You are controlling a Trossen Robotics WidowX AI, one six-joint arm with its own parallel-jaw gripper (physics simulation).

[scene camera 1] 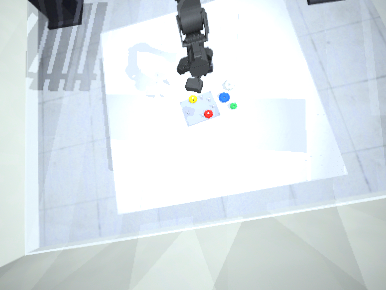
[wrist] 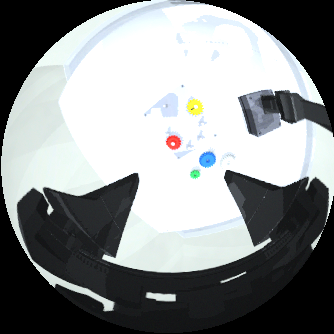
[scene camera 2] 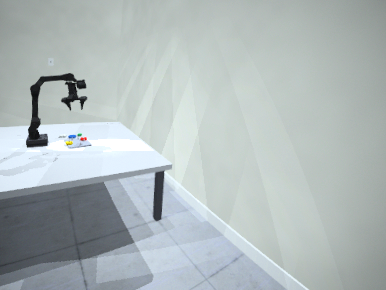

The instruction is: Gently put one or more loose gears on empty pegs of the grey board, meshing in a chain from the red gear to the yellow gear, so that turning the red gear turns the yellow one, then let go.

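Places are measured from the arm's base along level axes (x ahead, y left, z up), in metres.
Pixels of known places: gripper, fingertip midpoint: (scene camera 1: 202, 84) (wrist: 182, 175) (scene camera 2: 76, 110); arm's base at its link origin: (wrist: 268, 103) (scene camera 2: 34, 138).
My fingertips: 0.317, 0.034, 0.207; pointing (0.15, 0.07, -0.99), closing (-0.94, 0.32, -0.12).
Ahead of a thing's pixels: the offset from my fingertips to its middle, as dx, dy, dz. "spot": to the spot under its first point. Level surfaces: height alone.
The grey board @(-0.007, -0.031, -0.247) (scene camera 1: 192, 120) (scene camera 2: 80, 145) lies on the table with a red gear (scene camera 1: 208, 114) (scene camera 2: 84, 139) (wrist: 173, 142) and a yellow gear @(spot: -0.054, -0.062, -0.236) (scene camera 1: 193, 99) (scene camera 2: 69, 143) (wrist: 195, 107) on it, apart from each other. Small bare pegs show on the board. Beside the board lie a blue gear @(-0.056, +0.127, -0.254) (scene camera 1: 224, 97) (scene camera 2: 72, 136) (wrist: 207, 159), a smaller green gear @(+0.005, +0.177, -0.254) (scene camera 1: 233, 106) (scene camera 2: 79, 135) (wrist: 195, 174) and a white gear @(-0.135, +0.164, -0.254) (scene camera 1: 228, 85) (wrist: 228, 160), which is faint against the table. My gripper (scene camera 2: 75, 109) (wrist: 182, 175) is open and empty, high above the table; in scene camera 1 its fingertips are hidden.
The white table @(dz -0.263) (scene camera 1: 165, 170) (scene camera 2: 115, 160) bears the arm's dark base (scene camera 2: 37, 140) (wrist: 260, 113) near the gears. Glare washes out part of the board in the wrist view. A wall (scene camera 2: 260, 100) stands beyond the table.
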